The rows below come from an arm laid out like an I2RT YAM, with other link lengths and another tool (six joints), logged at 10 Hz.
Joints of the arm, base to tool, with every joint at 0 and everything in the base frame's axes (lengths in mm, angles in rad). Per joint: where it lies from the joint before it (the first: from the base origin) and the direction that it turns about. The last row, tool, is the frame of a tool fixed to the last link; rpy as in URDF.
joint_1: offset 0 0 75.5 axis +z
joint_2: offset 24.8 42 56.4 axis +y
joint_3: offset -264 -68.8 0 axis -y
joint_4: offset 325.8 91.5 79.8 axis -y
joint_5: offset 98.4 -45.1 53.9 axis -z
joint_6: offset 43.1 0 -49 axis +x
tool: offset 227 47 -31 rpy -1.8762 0.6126 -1.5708
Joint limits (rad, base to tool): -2.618..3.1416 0..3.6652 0..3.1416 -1.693..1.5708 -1.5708..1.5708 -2.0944..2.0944
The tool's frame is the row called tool.
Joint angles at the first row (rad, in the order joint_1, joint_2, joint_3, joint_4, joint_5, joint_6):
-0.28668, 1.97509, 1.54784, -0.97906, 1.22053, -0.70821
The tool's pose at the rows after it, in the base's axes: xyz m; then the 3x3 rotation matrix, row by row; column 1 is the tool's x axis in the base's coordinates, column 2 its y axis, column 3 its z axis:
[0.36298 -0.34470 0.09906], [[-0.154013 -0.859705 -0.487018], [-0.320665 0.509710 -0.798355], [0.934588 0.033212 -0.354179]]
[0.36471 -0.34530 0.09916], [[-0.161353 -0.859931 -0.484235], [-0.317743 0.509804 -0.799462], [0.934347 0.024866 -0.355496]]
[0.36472 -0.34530 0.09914], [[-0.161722 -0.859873 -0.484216], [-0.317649 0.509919 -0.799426], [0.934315 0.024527 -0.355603]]
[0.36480 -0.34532 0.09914], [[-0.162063 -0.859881 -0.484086], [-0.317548 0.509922 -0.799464], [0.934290 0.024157 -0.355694]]
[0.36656 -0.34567 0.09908], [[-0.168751 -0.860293 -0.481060], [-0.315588 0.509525 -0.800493], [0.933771 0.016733 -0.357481]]
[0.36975 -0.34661 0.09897], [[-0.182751 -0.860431 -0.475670], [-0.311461 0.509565 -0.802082], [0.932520 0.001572 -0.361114]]
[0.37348 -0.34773 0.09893], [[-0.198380 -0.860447 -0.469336], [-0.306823 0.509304 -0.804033], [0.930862 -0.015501 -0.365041]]
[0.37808 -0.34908 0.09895], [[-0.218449 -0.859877 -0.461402], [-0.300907 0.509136 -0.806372], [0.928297 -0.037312 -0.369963]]
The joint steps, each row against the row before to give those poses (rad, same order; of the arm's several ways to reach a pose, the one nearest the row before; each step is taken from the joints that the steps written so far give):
-0.00038, -0.00001, -0.00001, 0.01031, -0.01068, -0.01107
0.00001, 0.00002, 0.00002, 0.00874, 0.00076, -0.00035
-0.00001, -0.00001, -0.00002, 0.00004, 0.00000, 0.00035
0.00001, 0.00001, 0.00003, 0.00034, 0.00000, 0.00002
0.00037, 0.00001, 0.00000, 0.00802, 0.00000, -0.00039
0.00000, -0.00004, -0.00004, 0.01564, 0.00000, 0.00001
-0.00001, 0.00003, 0.00001, 0.01836, 0.00000, -0.00080
0.00002, -0.00002, -0.00001, 0.02247, 0.00000, 0.00004

